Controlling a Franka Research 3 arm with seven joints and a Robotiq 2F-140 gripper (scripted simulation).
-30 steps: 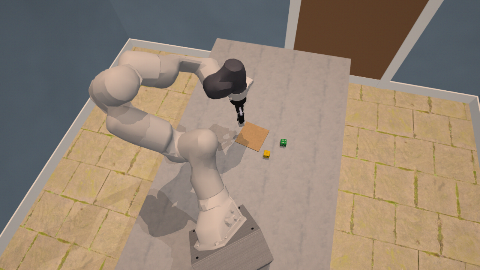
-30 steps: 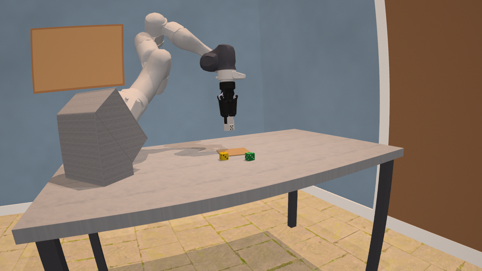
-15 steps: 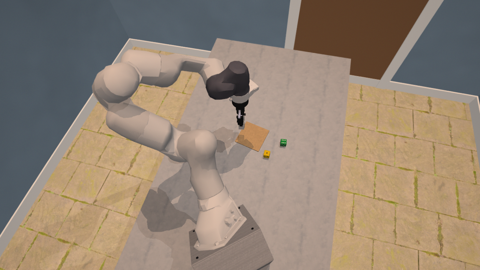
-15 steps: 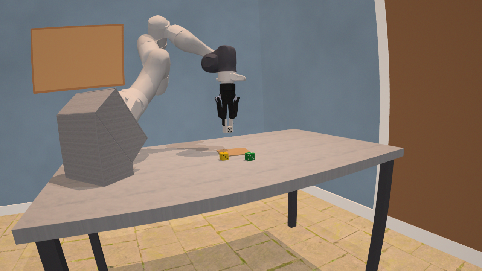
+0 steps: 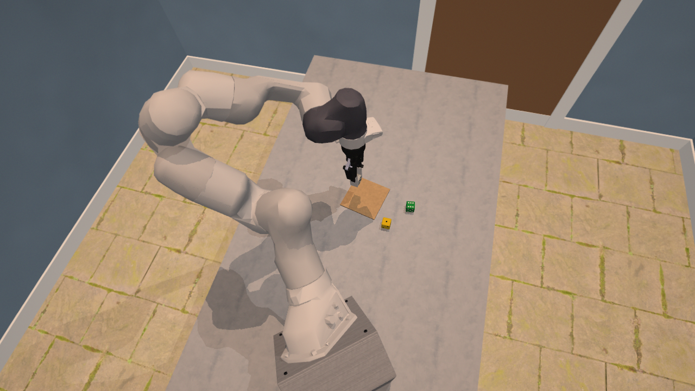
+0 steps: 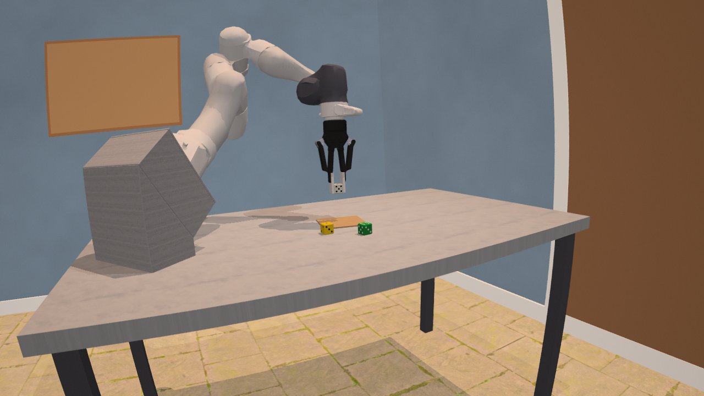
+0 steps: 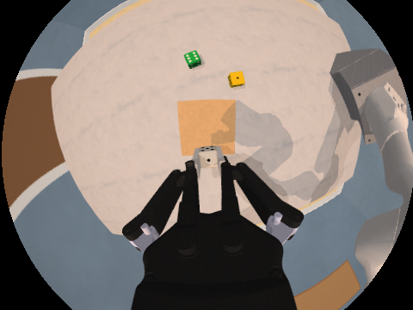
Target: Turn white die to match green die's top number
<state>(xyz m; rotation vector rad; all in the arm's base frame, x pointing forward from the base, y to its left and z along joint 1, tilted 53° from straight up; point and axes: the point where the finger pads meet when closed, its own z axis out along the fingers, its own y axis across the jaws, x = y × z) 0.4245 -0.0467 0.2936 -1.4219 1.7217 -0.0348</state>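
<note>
Right now my hand is 12 cm above the mat and 4 cm to the left of it. Also, from my hand: white die (2 cm below); yellow die (15 cm to the right, 11 cm below, 7 cm behind); green die (20 cm to the right, 11 cm below, 2 cm ahead).
</note>
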